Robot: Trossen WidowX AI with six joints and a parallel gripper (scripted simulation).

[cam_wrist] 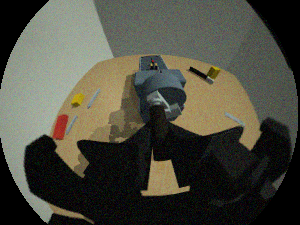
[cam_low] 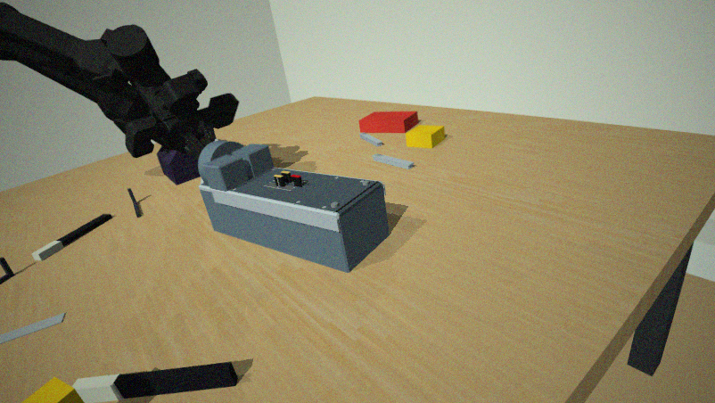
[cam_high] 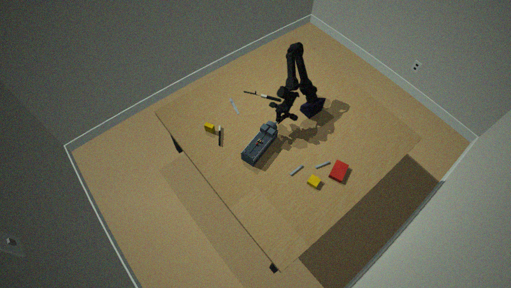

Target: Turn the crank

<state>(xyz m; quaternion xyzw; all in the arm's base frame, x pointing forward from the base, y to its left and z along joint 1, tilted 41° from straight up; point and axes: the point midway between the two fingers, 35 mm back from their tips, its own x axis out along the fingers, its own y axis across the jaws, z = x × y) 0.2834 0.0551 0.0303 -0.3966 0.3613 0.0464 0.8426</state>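
Right now my gripper tip is 180 mm short of the red pointer, 60 mm to the right of it and 10 mm above it. Also, from my gripper tip: red block: 440 mm to the left, 160 mm behind, 70 mm below; dark crank handle: 30 mm above, 20 mm behind, 10 mm to the right; grey bar: 320 mm to the right, 130 mm ahead, 90 mm below.
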